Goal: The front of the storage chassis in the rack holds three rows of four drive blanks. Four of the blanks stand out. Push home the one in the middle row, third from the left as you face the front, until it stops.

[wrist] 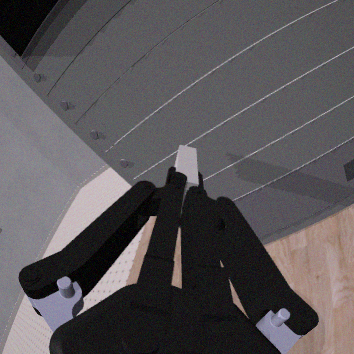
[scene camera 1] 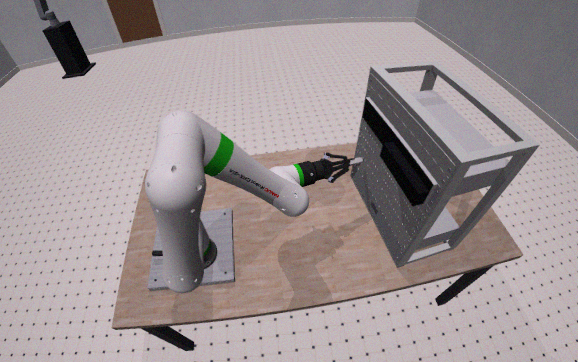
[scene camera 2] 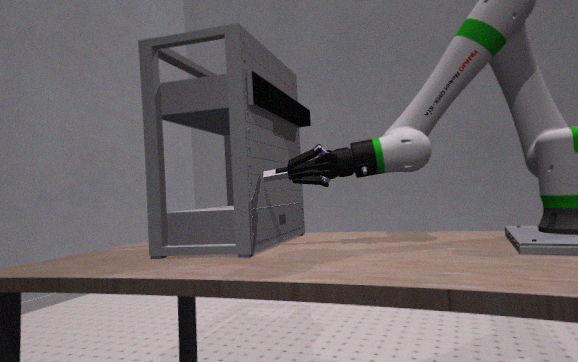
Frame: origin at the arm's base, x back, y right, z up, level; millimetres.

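Where they show: gripper, fingertip midpoint: [wrist: 184,159] [scene camera 1: 360,159] [scene camera 2: 264,176]; arm's base, link origin: [scene camera 2: 577,231].
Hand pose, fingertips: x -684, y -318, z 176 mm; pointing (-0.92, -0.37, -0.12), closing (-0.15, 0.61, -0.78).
Things, the pixels of their top centre, and the offset from my fingertips. "spot": a spot on its surface instead. Level surfaces: height alone.
- storage chassis, surface spot: [scene camera 2: 280,102] spot: dx -31, dy +164, dz +231 mm
- grey rack, top centre: [scene camera 2: 231,60] [scene camera 1: 445,99] dx -184, dy +136, dz +382 mm
- black corner, surface spot: [wrist: 12,20] spot: dx +8, dy -25, dz +218 mm
- wooden table, surface height: dz -202 mm
The black front of the storage chassis [scene camera 1: 380,125] [scene camera 2: 280,102] sits high in the grey rack [scene camera 1: 435,215] [scene camera 2: 242,150]. A dark block shape stands out from it in scene camera 1; single drive blanks, rows and columns cannot be told apart. In the wrist view a black corner [wrist: 12,20] shows at the upper left. My gripper [scene camera 1: 348,162] [scene camera 2: 284,170] [wrist: 184,159] is shut. A small pale tip piece [scene camera 1: 356,161] [scene camera 2: 270,173] [wrist: 187,162] projects ahead of its fingertips. It is below the chassis, close before the rack's left side as one faces the front; contact cannot be told.
Grey panels [scene camera 2: 270,187] [wrist: 250,105] with seams cover the rack front below the chassis. Screws [wrist: 67,105] line its edge. The rack and the arm's base plate [scene camera 1: 222,245] [scene camera 2: 540,246] stand on the wooden table [scene camera 1: 260,260] [scene camera 2: 375,265] [wrist: 315,260].
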